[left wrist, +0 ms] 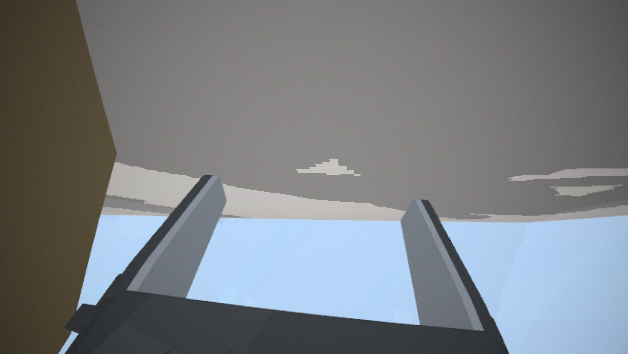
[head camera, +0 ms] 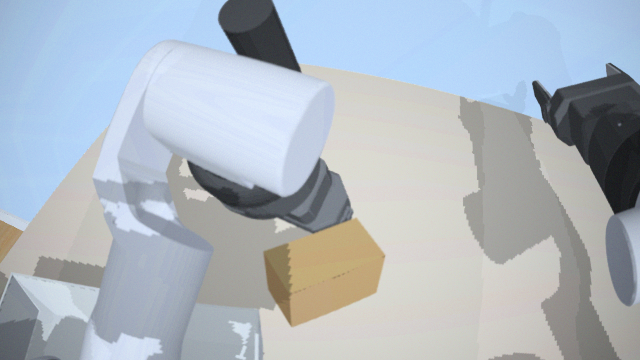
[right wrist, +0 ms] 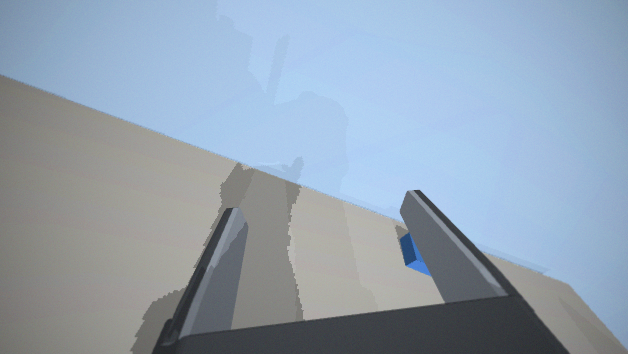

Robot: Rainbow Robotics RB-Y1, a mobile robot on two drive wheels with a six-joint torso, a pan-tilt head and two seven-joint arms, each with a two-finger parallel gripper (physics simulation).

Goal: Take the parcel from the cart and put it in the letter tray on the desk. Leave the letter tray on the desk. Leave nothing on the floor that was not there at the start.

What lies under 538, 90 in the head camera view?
My right gripper.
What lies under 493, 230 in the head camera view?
A beige desk.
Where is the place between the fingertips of my right gripper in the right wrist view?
At 325, 208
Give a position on a beige desk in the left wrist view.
At 491, 118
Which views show the letter tray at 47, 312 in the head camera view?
The head camera view only.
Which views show the brown parcel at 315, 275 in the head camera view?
The left wrist view and the head camera view only.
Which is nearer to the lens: the brown parcel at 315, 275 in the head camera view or the letter tray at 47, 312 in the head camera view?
The brown parcel.
